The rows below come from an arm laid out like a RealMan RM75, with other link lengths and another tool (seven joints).
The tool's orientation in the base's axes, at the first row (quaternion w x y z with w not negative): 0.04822, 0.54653, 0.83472, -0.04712
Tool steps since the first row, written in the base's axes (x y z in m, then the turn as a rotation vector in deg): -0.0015, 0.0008, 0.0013, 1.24, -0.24, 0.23; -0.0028, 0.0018, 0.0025, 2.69, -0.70, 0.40; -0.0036, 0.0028, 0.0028, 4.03, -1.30, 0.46; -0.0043, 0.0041, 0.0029, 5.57, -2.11, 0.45; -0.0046, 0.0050, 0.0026, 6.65, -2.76, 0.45; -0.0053, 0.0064, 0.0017, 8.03, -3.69, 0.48; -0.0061, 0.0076, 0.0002, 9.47, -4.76, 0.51; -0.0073, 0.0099, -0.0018, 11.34, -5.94, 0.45; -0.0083, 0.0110, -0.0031, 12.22, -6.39, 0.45
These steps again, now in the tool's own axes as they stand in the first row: 0.0012, -0.0011, -0.0014, -0.74, 1.04, -0.16; 0.0024, -0.0019, -0.0028, -1.76, 2.18, -0.23; 0.0036, -0.0023, -0.0032, -2.84, 3.17, -0.17; 0.0051, -0.0024, -0.0035, -4.19, 4.26, -0.01; 0.0060, -0.0023, -0.0034, -5.21, 4.99, 0.11; 0.0077, -0.0024, -0.0027, -6.61, 5.88, 0.24; 0.0093, -0.0026, -0.0014, -8.16, 6.77, 0.39; 0.0121, -0.0027, 0.0003, -9.96, 8.02, 0.66; 0.0137, -0.0032, 0.0014, -10.72, 8.65, 0.75
